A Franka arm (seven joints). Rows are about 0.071 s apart.
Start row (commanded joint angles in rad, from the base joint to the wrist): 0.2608, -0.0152, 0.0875, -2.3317, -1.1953, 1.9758, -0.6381
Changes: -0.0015, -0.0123, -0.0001, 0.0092, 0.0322, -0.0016, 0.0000; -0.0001, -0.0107, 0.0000, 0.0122, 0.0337, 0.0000, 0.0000; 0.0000, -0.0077, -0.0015, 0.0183, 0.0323, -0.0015, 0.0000; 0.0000, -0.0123, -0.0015, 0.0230, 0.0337, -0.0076, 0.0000; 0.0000, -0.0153, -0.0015, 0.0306, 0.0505, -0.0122, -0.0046; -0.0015, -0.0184, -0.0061, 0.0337, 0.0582, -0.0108, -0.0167; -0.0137, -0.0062, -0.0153, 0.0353, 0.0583, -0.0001, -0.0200
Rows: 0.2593, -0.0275, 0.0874, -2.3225, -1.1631, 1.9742, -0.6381; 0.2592, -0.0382, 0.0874, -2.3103, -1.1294, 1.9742, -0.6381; 0.2592, -0.0459, 0.0859, -2.2920, -1.0971, 1.9727, -0.6381; 0.2592, -0.0582, 0.0844, -2.2690, -1.0634, 1.9651, -0.6381; 0.2592, -0.0735, 0.0829, -2.2384, -1.0129, 1.9529, -0.6427; 0.2577, -0.0919, 0.0768, -2.2047, -0.9547, 1.9421, -0.6594; 0.2440, -0.0981, 0.0615, -2.1694, -0.8964, 1.9420, -0.6794
